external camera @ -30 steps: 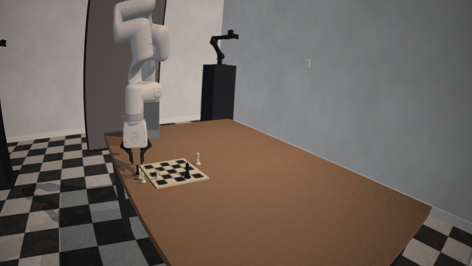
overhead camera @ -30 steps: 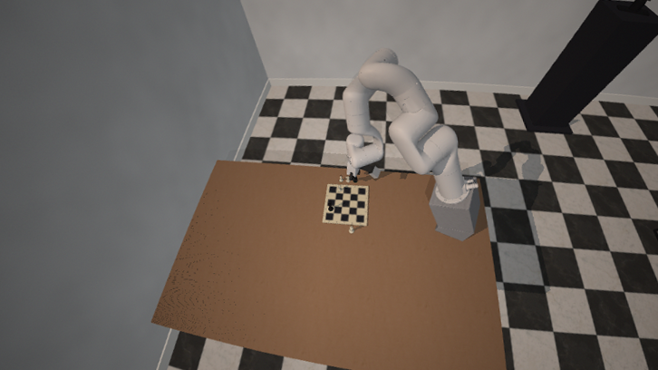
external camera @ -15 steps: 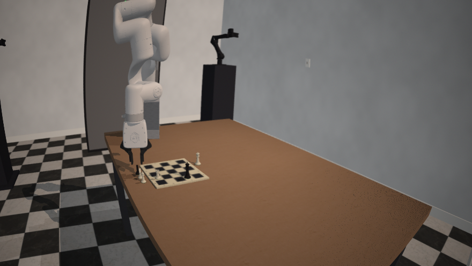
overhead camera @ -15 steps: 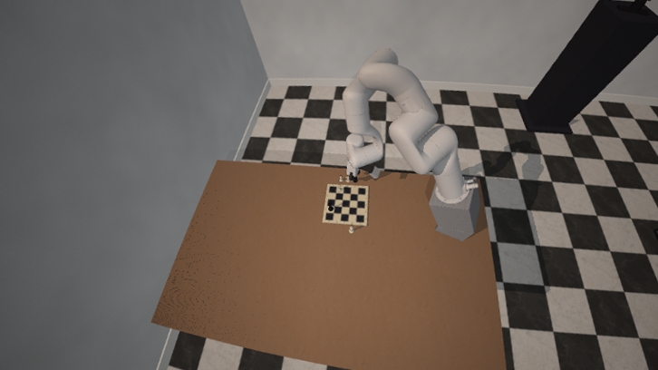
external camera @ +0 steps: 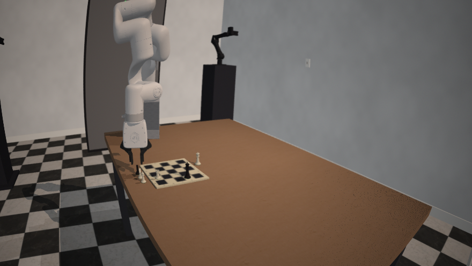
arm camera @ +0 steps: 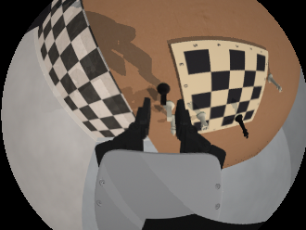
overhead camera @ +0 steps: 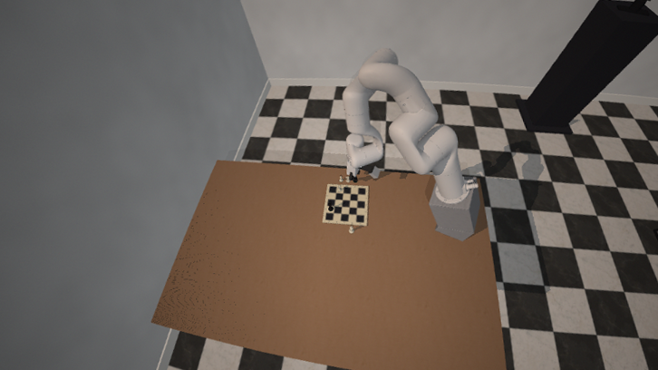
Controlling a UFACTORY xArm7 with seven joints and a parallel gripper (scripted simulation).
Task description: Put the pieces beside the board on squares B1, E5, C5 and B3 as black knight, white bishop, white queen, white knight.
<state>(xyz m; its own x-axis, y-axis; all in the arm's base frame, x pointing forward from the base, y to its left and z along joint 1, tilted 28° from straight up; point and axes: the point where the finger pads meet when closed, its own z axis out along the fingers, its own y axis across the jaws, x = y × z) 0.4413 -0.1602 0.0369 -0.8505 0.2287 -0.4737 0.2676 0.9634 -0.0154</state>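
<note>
Now: the black knight 5 cm below my hand. Also, from my hand: chessboard: 14 cm to the left, 6 cm below, 4 cm ahead.
</note>
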